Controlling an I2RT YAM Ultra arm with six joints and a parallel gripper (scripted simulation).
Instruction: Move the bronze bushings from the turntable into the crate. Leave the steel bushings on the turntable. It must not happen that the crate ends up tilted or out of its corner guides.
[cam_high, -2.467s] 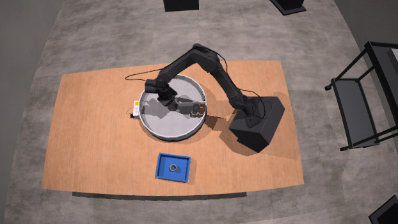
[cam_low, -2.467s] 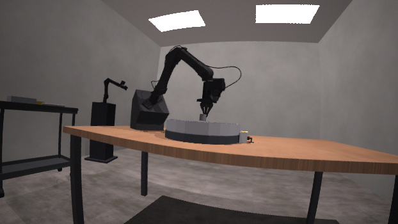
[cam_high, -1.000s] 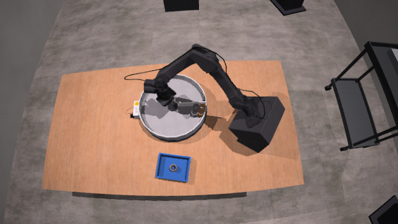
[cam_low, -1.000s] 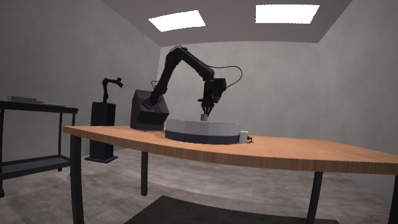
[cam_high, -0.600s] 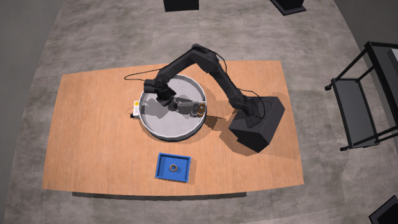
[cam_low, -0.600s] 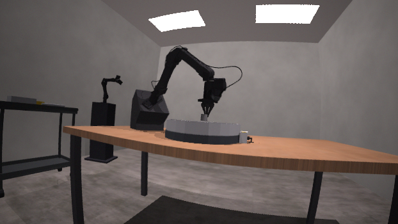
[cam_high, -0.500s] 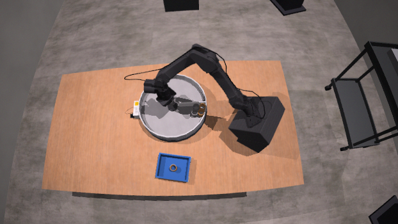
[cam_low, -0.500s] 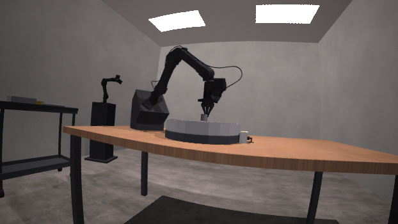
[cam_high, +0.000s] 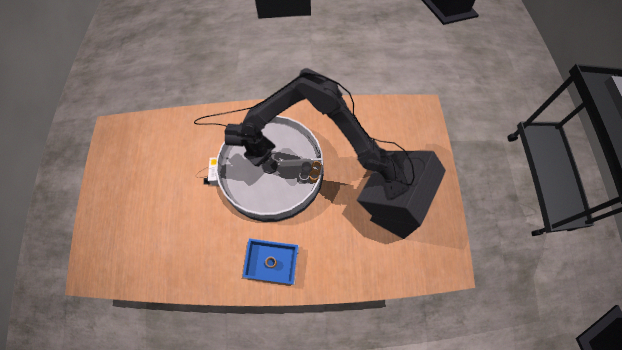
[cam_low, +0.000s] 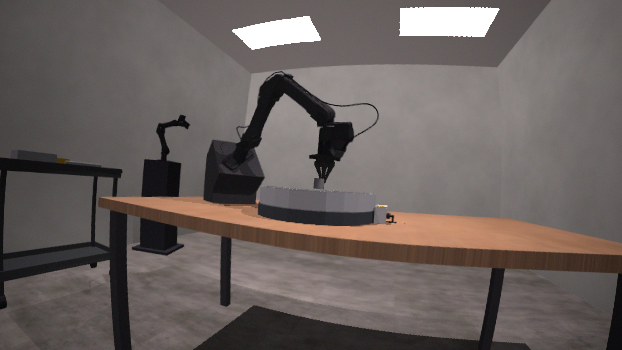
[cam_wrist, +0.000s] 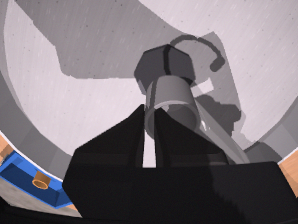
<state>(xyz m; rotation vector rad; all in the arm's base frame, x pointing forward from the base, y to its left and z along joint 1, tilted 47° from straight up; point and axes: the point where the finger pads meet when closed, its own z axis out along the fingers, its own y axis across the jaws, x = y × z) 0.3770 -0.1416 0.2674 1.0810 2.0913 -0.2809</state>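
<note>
My gripper is now 80 mm above the round grey turntable, 20 mm past it and 10 mm to the left of it. Round my hand: blue crate: 350 mm to the left, 110 mm below, 110 mm ahead.
</note>
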